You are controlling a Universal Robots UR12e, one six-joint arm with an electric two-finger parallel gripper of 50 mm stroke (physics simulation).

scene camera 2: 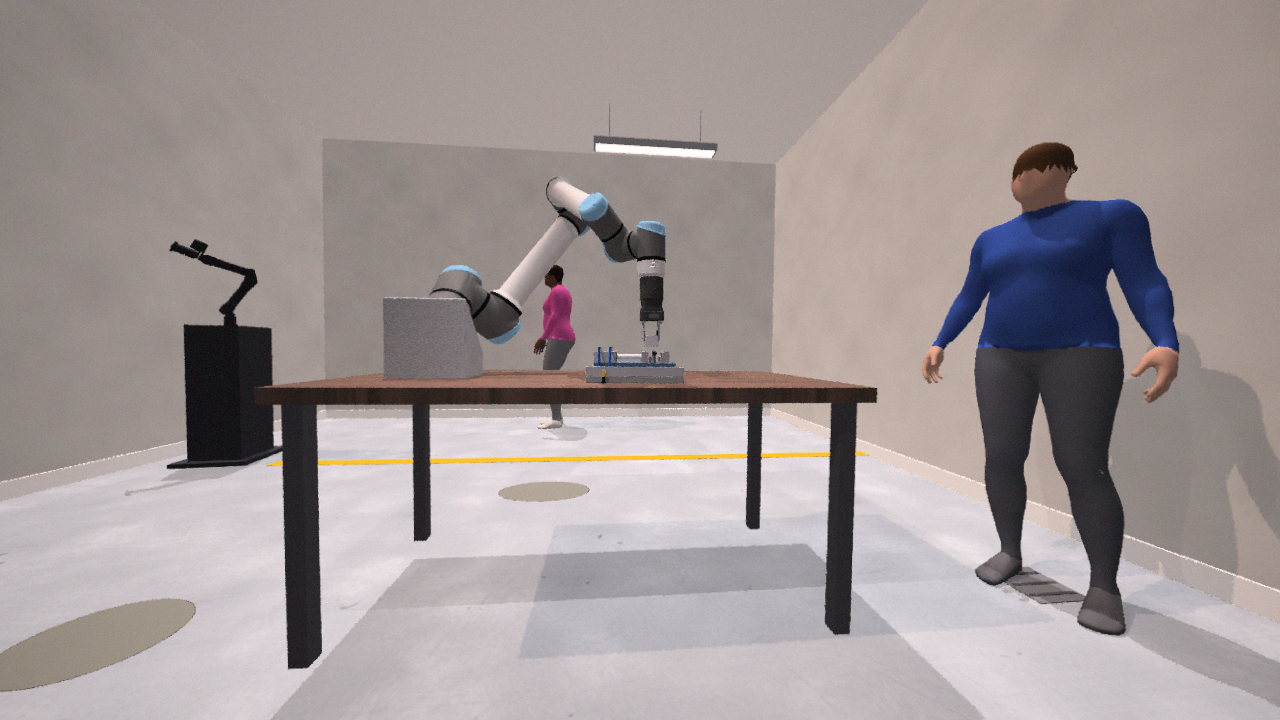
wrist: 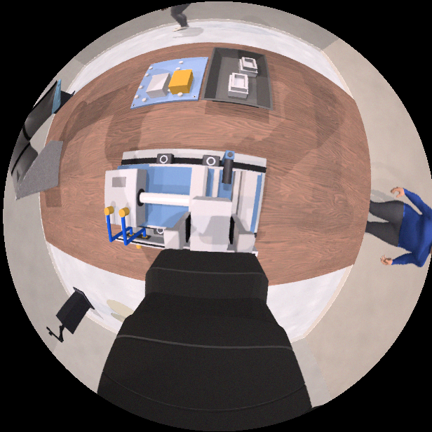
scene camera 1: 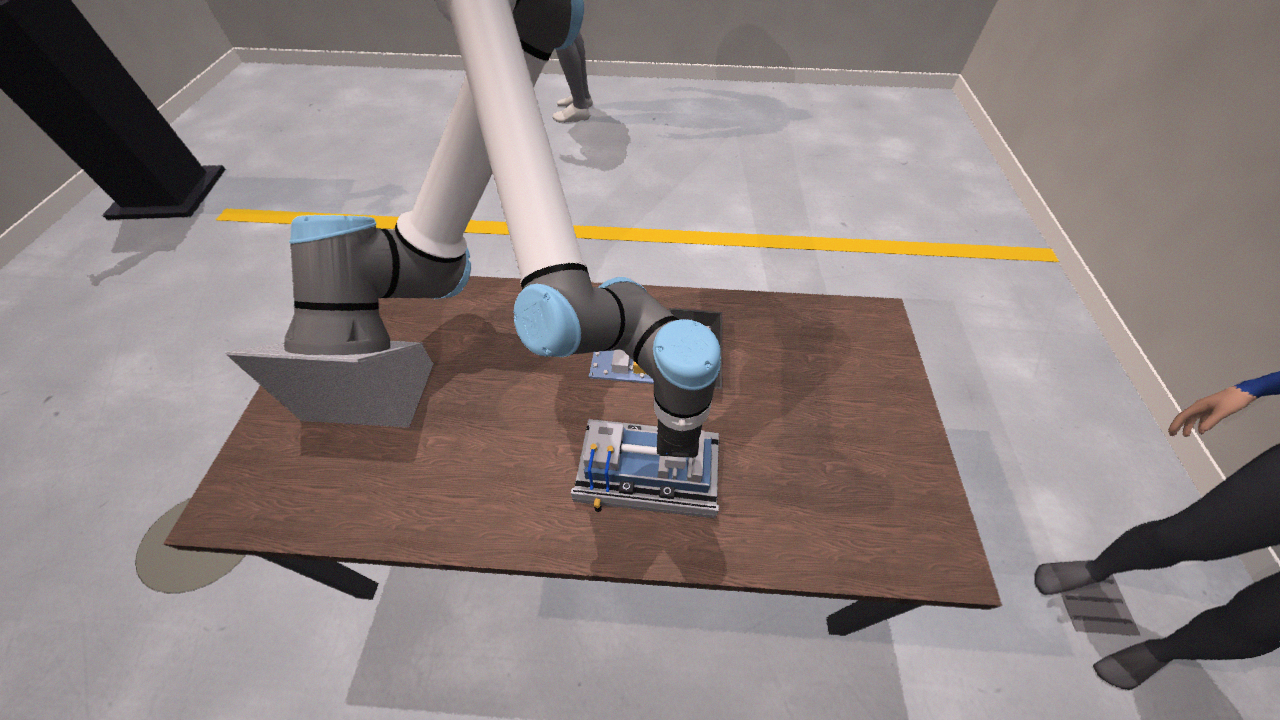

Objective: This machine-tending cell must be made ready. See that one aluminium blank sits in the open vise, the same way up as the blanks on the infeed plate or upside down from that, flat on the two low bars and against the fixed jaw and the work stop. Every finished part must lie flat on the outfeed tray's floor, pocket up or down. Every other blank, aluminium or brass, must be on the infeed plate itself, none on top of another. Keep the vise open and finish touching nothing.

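Seen in the pictures: gripper, fingertip midpoint: (scene camera 2: 650, 341) (scene camera 1: 676, 448); arm's base at its link origin: (scene camera 2: 442, 322) (scene camera 1: 340, 348).
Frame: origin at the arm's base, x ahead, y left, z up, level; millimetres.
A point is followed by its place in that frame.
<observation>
My gripper (scene camera 2: 651, 336) @[z -58, x 691, y -242 mm] (wrist: 210, 221) is shut on a grey aluminium blank (wrist: 211, 216), held above the vise (scene camera 1: 640, 469) @[z -128, x 621, y -252 mm] (scene camera 2: 635, 375) @[z -165, x 625, y -317 mm] (wrist: 162, 177). In the wrist view the blank hides part of the vise's right side. The moving jaw (wrist: 198, 181) and fixed jaw (wrist: 248, 194) stand apart, with the dark work stop (wrist: 227, 171) at the far side. The blue infeed plate (wrist: 170, 67) bears an aluminium blank (wrist: 158, 85) and a brass blank (wrist: 181, 81) side by side. In the outfeed tray (wrist: 270, 91) lie two finished parts (wrist: 238, 85) (wrist: 248, 66), pockets up.
The wooden table (scene camera 1: 483, 501) @[z -188, x 288, y -279 mm] (wrist: 310, 215) carries all this. Valves with blue pipes (wrist: 123, 225) rise at the vise's left end. The grey robot pedestal (scene camera 1: 358, 389) @[z -28, x 49, y -88 mm] (scene camera 2: 429, 338) @[z -57, x -18, y -79 mm] stands at the left. A person in blue (scene camera 2: 1060, 277) (wrist: 417, 220) stands to the right.
</observation>
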